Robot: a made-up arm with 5 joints. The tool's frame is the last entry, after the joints.
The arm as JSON. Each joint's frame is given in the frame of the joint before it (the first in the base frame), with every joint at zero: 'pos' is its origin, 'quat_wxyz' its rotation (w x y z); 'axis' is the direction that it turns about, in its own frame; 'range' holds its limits. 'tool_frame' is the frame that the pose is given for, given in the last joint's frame.
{
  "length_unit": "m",
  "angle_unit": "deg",
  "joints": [
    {
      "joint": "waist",
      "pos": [
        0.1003,
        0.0,
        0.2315
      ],
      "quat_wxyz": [
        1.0,
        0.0,
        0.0,
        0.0
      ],
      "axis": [
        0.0,
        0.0,
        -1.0
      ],
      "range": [
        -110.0,
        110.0
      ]
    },
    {
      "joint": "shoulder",
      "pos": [
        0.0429,
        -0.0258,
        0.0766
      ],
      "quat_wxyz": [
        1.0,
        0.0,
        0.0,
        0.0
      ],
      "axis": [
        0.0,
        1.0,
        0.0
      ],
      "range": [
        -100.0,
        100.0
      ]
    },
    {
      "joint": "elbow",
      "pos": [
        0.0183,
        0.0,
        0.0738
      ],
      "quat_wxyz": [
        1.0,
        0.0,
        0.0,
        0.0
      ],
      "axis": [
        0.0,
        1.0,
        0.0
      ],
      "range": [
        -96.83,
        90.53
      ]
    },
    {
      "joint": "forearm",
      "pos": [
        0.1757,
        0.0,
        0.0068
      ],
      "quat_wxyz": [
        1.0,
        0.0,
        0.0,
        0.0
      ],
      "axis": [
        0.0,
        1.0,
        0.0
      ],
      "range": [
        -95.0,
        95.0
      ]
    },
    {
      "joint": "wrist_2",
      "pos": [
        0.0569,
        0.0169,
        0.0
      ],
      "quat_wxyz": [
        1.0,
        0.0,
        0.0,
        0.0
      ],
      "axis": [
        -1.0,
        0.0,
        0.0
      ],
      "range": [
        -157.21,
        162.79
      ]
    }
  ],
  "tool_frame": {
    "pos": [
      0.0,
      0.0,
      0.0
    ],
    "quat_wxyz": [
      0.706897,
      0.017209,
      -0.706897,
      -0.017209
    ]
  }
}
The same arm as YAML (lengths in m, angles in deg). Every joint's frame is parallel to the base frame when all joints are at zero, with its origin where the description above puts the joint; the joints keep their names.
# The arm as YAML. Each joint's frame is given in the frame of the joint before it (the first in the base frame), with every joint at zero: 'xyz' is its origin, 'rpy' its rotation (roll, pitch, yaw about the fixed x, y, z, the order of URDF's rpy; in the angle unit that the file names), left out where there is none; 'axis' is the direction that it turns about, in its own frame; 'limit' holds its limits. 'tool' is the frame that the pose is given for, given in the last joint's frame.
units:
  length: m
  angle: deg
joints:
  - name: waist
    type: revolute
    origin:
      xyz: [0.1003, 0.0, 0.2315]
    axis: "-z"
    limit:
      lower: -110.0
      upper: 110.0
  - name: shoulder
    type: revolute
    origin:
      xyz: [0.0429, -0.0258, 0.0766]
    axis: "+y"
    limit:
      lower: -100.0
      upper: 100.0
  - name: elbow
    type: revolute
    origin:
      xyz: [0.0183, 0.0, 0.0738]
    axis: "+y"
    limit:
      lower: -96.83
      upper: 90.53
  - name: forearm
    type: revolute
    origin:
      xyz: [0.1757, 0.0, 0.0068]
    axis: "+y"
    limit:
      lower: -95.0
      upper: 95.0
  - name: wrist_2
    type: revolute
    origin:
      xyz: [0.0569, 0.0169, 0.0]
    axis: "-x"
    limit:
      lower: -157.21
      upper: 162.79
tool:
  origin:
    xyz: [0.0, 0.0, 0.0]
    rpy: [90.0, -87.21, -90.0]

